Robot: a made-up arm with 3 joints. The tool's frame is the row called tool.
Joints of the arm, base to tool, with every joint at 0 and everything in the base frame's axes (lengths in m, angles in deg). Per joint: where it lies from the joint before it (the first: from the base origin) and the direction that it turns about. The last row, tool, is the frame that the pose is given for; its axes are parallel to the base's.
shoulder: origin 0 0 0.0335 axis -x
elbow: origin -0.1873 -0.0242 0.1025 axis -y
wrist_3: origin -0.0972 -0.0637 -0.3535 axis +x
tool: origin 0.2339 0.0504 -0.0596
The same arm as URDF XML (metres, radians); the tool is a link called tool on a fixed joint. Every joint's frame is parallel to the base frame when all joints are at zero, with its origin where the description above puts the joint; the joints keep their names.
<robot name="arm">
<joint name="shoulder" type="continuous"><parent link="base_link"/><child link="link1"/><origin xyz="0.0000 0.0000 0.0335" rpy="0.0000 0.0000 0.0000"/><axis xyz="-1 0 0"/></joint>
<joint name="elbow" type="continuous"><parent link="link1"/><child link="link2"/><origin xyz="-0.1873 -0.0242 0.1025" rpy="0.0000 0.0000 0.0000"/><axis xyz="0 -1 0"/></joint>
<joint name="wrist_3" type="continuous"><parent link="link2"/><child link="link3"/><origin xyz="-0.0972 -0.0637 -0.3535" rpy="0.0000 0.0000 0.0000"/><axis xyz="1 0 0"/></joint>
<joint name="tool_fixed" type="fixed"><parent link="link3"/><child link="tool"/><origin xyz="0.2339 0.0504 -0.0596" rpy="0.0000 0.0000 0.0000"/></joint>
<link name="base_link"/>
<link name="link1"/>
<link name="link2"/>
<link name="link3"/>
<link name="tool"/>
</robot>

